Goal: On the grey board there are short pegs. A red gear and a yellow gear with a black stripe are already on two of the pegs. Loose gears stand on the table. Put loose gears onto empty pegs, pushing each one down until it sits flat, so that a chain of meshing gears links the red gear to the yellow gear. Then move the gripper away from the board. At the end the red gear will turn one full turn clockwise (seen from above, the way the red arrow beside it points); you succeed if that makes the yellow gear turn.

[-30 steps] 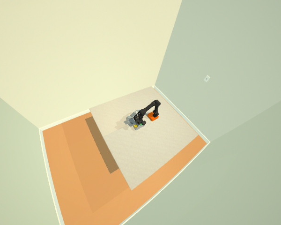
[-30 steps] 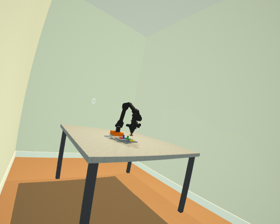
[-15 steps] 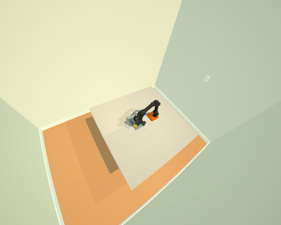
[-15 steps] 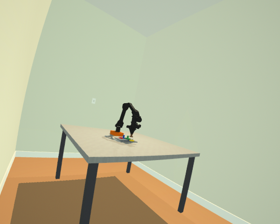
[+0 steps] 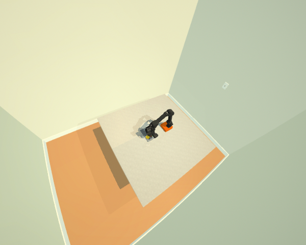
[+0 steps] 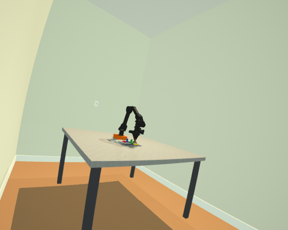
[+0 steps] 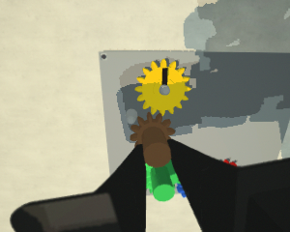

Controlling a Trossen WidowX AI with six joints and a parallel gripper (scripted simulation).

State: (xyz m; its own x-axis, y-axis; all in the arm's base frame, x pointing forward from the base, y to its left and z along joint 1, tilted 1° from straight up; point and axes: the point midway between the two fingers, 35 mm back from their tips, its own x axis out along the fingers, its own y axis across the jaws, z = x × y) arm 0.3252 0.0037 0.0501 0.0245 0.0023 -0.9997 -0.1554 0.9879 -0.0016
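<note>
My gripper tip is now 50 mm past the green gear, 10 mm to the left of it and 30 mm above it. Also, from my gripper tip: red gear 70 mm behind, 90 mm to the right, 40 mm below; then blue gear 80 mm behind, 50 mm to the right, 30 mm below; then brown gear 10 mm below.
</note>
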